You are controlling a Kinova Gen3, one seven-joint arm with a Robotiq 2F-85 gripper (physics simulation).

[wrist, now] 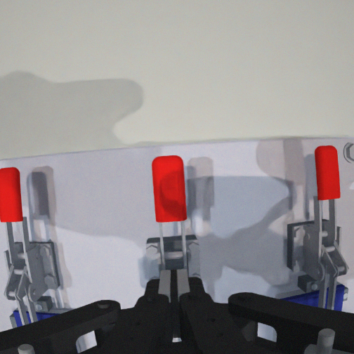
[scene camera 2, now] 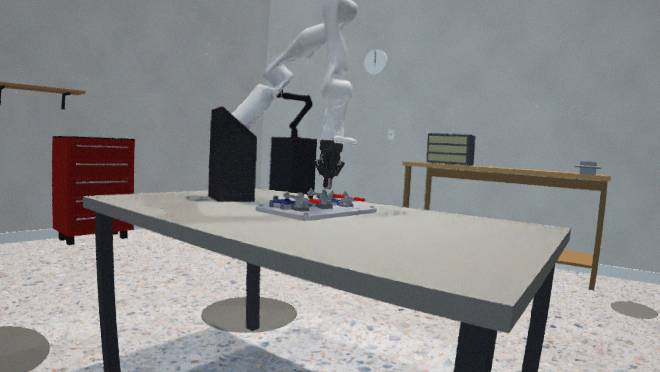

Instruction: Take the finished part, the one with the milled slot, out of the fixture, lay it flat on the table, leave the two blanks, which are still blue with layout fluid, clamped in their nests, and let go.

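Pixels of known places: gripper, fingertip midpoint: (scene camera 2: 327, 189); arm's base, origin of the base link: (scene camera 2: 236, 127).
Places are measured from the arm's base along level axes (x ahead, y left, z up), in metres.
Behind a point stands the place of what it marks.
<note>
The fixture plate (scene camera 2: 320, 215) {x 0.548, y -0.068, z -0.273 m} (wrist: 100, 200) lies on the table. It carries toggle clamps with red handles; three handles (wrist: 10, 195) (wrist: 169, 190) (wrist: 327, 172) point toward the far plate edge in the wrist view. Blue blanks show in part under the left (wrist: 47, 315) and right (wrist: 310, 299) clamps, and blue also shows at the left (scene camera 2: 283, 201) {x 0.392, y -0.079, z -0.248 m} of the fixture in the scene view. My gripper (scene camera 2: 327, 186) {x 0.465, y 0.046, z -0.205 m} (wrist: 174, 285) is shut and empty, pointing down over the fixture, just behind the middle clamp's base in the wrist view. The slotted part cannot be made out; the gripper hides the middle nest.
The table (scene camera 2: 425, 250) {x 0.966, y -0.176, z -0.284 m} (wrist: 225, 65) extends past the fixture's edge. A black pedestal (scene camera 2: 232, 160) {x 0.093, y -0.077, z -0.130 m} stands at the fixture's left in the scene view. Metal clamp bodies (wrist: 35, 267) (wrist: 320, 255) stand up on both sides of the fingers. A bolt head (wrist: 350, 152) sits near the plate's right edge.
</note>
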